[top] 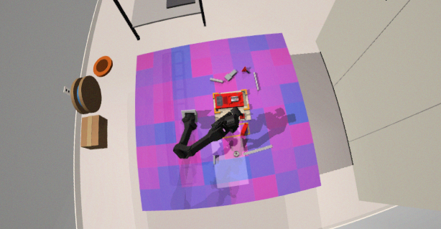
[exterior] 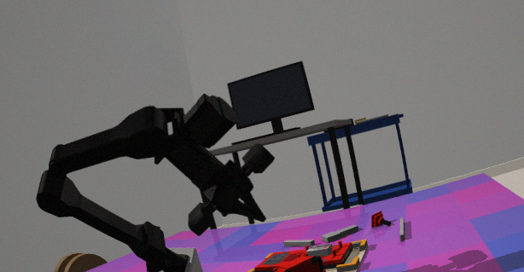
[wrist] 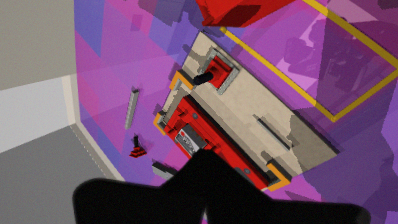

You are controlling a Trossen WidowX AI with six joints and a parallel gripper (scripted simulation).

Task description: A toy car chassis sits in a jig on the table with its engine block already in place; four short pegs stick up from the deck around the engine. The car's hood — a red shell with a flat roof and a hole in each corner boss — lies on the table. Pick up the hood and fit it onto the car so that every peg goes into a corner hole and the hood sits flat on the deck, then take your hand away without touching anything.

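Now: gripper tip 7 cm short of the red hood, 7 cm to the left of it and 11 cm above it. The rest, counted from my gripper tip: beige jig plate 13 cm to the left, 15 cm below; then wheel 2 cm ahead, 23 cm to the right, 15 cm below.
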